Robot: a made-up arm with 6 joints.
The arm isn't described. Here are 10 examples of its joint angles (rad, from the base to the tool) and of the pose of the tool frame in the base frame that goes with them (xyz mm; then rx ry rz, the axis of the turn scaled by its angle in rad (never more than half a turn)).
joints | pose
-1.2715 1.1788 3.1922 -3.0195 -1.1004 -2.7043 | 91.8 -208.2 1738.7 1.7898 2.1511 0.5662
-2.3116 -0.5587 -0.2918 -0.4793 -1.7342 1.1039 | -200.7 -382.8 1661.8 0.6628 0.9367 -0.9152
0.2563 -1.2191 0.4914 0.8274 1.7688 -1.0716 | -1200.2 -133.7 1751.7 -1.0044 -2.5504 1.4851
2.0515 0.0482 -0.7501 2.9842 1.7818 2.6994 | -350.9 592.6 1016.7 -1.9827 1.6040 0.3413
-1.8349 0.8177 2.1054 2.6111 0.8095 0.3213 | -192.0 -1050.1 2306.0 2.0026 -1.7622 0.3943
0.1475 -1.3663 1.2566 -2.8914 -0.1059 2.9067 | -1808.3 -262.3 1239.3 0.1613 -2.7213 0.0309
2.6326 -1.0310 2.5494 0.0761 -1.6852 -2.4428 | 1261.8 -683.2 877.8 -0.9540 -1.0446 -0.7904
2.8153 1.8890 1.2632 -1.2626 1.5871 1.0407 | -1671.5 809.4 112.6 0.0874 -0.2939 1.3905
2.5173 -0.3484 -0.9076 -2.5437 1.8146 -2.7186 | -302.0 380.7 1138.4 -2.8592 -0.0483 0.8713
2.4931 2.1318 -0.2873 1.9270 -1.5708 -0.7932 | -230.1 459.4 -561.5 2.4716 1.6310 -0.3108
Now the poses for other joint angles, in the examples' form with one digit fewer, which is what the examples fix.
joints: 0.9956 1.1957 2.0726 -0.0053 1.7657 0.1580
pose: 645 993 1911 1.213 -2.329 0.134
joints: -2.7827 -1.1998 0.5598 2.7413 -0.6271 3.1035
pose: 1142 488 1991 -2.431 -0.941 -0.930
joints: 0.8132 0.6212 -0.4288 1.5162 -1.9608 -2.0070
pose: 981 711 881 -0.687 0.017 -1.058
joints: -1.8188 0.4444 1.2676 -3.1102 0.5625 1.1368
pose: -300 -1167 2335 1.123 -1.764 -0.917
